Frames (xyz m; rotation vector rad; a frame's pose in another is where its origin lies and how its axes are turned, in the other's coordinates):
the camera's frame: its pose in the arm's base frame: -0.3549 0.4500 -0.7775 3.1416 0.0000 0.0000
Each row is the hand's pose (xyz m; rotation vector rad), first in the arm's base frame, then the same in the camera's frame.
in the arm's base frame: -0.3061 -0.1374 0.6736 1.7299 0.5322 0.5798
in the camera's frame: 0.0488 0.5874 -1.4511 -1.2753 0.5443 -0.4997
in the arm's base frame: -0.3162 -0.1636 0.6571 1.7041 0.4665 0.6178
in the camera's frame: 0.0387 0.6136 -1.4346 -1.3046 0.5845 -0.4414
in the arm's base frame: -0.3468 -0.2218 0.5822 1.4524 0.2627 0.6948
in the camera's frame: 0.0081 0.6718 -1.3597 -1.5581 0.7051 -0.2666
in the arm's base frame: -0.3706 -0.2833 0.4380 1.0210 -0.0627 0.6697
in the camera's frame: -0.0157 0.7333 -1.2155 -1.9985 0.7672 0.0718
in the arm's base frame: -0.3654 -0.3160 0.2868 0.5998 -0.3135 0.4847
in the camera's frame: -0.0105 0.7660 -1.0643 -2.4384 0.6276 0.4059
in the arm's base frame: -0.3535 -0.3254 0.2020 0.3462 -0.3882 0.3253
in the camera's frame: 0.0014 0.7754 -0.9795 -2.7081 0.4548 0.5428
